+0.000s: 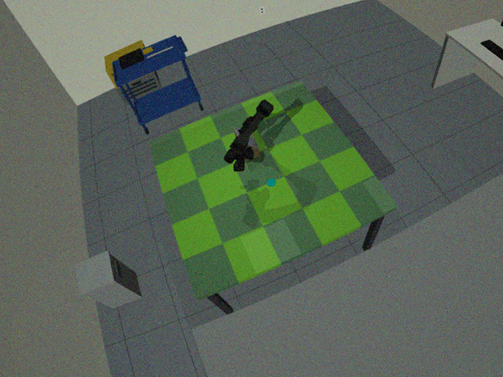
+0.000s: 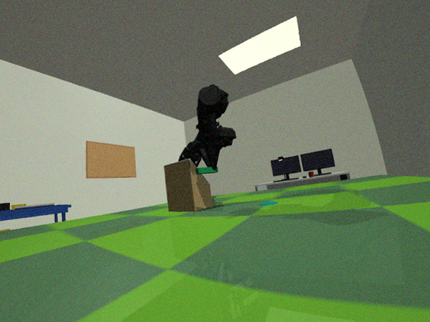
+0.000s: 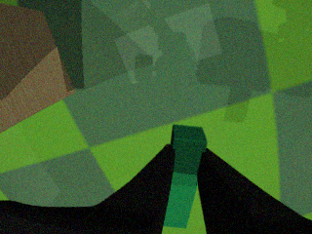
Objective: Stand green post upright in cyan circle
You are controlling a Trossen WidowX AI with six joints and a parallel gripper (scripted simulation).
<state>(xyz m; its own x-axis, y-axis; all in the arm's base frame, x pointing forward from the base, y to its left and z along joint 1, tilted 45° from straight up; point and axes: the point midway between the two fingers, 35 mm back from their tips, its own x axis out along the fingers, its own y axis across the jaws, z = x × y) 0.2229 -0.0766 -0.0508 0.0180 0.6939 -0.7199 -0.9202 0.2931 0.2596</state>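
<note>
My gripper tip is 11 cm short of the cyan circle, 14 cm to the right of it and 13 cm above it. From my gripper tip the other things lie so: green post: 1 cm behind, 2 cm to the right.
</note>
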